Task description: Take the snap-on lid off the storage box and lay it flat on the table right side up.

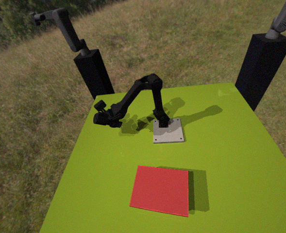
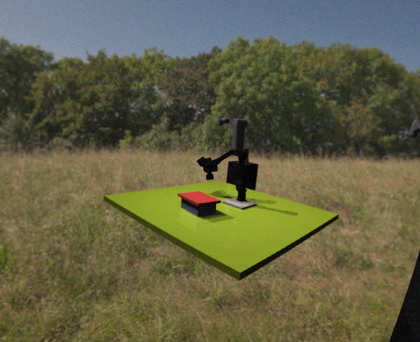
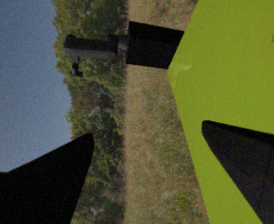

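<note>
Now: gripper tip 44 cm short of the red lid, 37 cm to the right of it and 11 cm above it. Also, from my gripper tip: blue-grey storage box 44 cm ahead, 37 cm to the left, 16 cm below.
</note>
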